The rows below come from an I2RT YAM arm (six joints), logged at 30 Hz.
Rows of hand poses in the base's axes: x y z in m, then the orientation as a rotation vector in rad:
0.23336, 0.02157, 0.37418, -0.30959, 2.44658, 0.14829
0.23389, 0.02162, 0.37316, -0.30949, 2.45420, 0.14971
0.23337, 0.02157, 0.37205, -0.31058, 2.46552, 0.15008
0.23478, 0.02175, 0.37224, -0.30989, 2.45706, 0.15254
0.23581, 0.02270, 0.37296, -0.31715, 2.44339, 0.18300
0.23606, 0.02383, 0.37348, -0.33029, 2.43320, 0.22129
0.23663, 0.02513, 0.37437, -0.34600, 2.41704, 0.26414
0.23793, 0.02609, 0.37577, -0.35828, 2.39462, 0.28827
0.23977, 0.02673, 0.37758, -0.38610, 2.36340, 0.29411
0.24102, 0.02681, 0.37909, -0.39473, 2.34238, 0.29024
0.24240, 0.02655, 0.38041, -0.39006, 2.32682, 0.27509
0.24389, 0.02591, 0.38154, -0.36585, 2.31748, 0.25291
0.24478, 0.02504, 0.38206, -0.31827, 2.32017, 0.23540
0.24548, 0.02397, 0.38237, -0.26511, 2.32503, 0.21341
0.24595, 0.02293, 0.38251, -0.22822, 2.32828, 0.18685
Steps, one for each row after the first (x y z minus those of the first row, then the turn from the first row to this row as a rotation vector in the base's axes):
0.00053, 0.00005, -0.00102, -0.00001, 0.00770, -0.00006
0.00001, 0.00000, -0.00213, -0.00157, 0.01896, 0.00030
0.00142, 0.00018, -0.00194, 0.00150, 0.01092, 0.00082
0.00245, 0.00113, -0.00122, 0.02303, 0.00210, 0.01443
0.00270, 0.00226, -0.00070, 0.04809, -0.00142, 0.03420
0.00327, 0.00356, 0.00019, 0.07657, -0.00935, 0.05742
0.00457, 0.00452, 0.00159, 0.09378, -0.02634, 0.07389
0.00641, 0.00516, 0.00340, 0.09523, -0.05391, 0.09772
0.00766, 0.00524, 0.00491, 0.09336, -0.07451, 0.10453
0.00904, 0.00498, 0.00623, 0.08616, -0.09279, 0.09829
0.01053, 0.00434, 0.00736, 0.07824, -0.10755, 0.07533
0.01142, 0.00347, 0.00788, 0.07821, -0.11080, 0.03544
0.01212, 0.00240, 0.00819, 0.07600, -0.11206, -0.00991
0.01259, 0.00136, 0.00833, 0.06619, -0.11419, -0.04435

